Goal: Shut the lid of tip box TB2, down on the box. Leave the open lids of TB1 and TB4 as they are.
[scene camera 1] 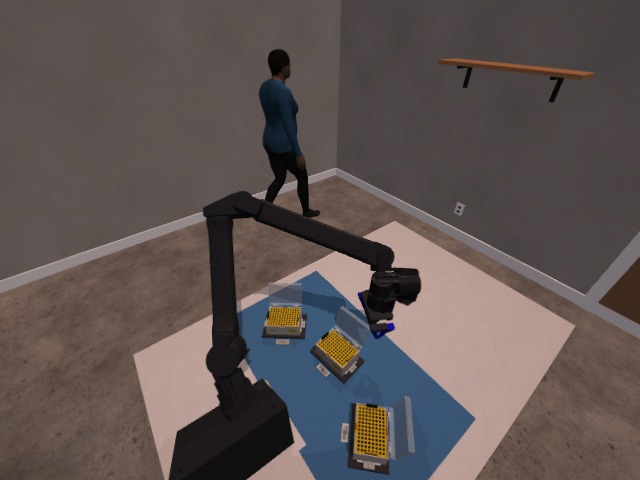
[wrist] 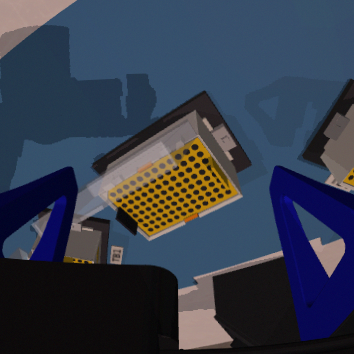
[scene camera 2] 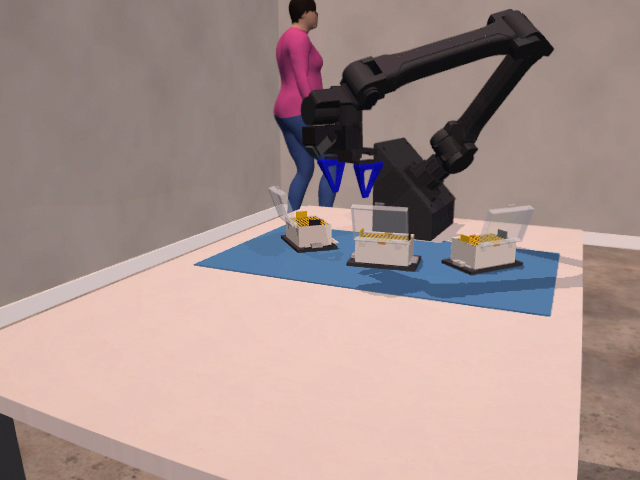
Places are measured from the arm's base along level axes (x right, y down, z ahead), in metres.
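Pixels of known places: gripper, fingertip midpoint: (scene camera 1: 371, 324) (wrist: 173, 176) (scene camera 2: 349, 195); arm's base, origin of the base link: (scene camera 1: 241, 404) (scene camera 2: 420, 182).
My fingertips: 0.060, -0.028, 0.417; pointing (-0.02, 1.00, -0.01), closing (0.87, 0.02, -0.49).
Note:
Ahead of a thing's pixels: the offset from my fingertips to its middle, as dx, dy, dz. "*": to the spot under its first point. Level surfaces: height alone.
Three white tip boxes with yellow racks stand with clear lids up; their labels are too small to tell TB1, TB2 and TB4 apart. The middle box {-0.056, +0.103, -0.088} (scene camera 1: 337, 350) (scene camera 2: 383, 253) (wrist: 172, 192) has its lid {* -0.062, +0.058, -0.012} (scene camera 1: 353, 324) (scene camera 2: 381, 221) upright. Another box {-0.261, +0.135, -0.162} (scene camera 1: 283, 320) (scene camera 2: 483, 254) (wrist: 85, 242) has its lid (scene camera 1: 285, 294) (scene camera 2: 509, 222) up, at the left in scene camera 1. The third box {+0.168, +0.135, -0.186} (scene camera 1: 370, 431) (scene camera 2: 309, 236) (wrist: 341, 142) has its lid (scene camera 1: 403, 428) (scene camera 2: 279, 201) up. My gripper (scene camera 1: 372, 324) (scene camera 2: 350, 193) (wrist: 173, 176) is open and empty, above and near the middle box's lid.
The boxes stand on dark bases on a blue mat {dy +0.168} (scene camera 1: 423, 408) (scene camera 2: 284, 273) on the pale table {dy +0.171} (scene camera 1: 491, 310) (scene camera 2: 258, 361). The arm's black base (scene camera 1: 232, 439) (scene camera 2: 413, 191) stands beside the mat. A person (scene camera 1: 279, 118) (scene camera 2: 299, 72) is in the background.

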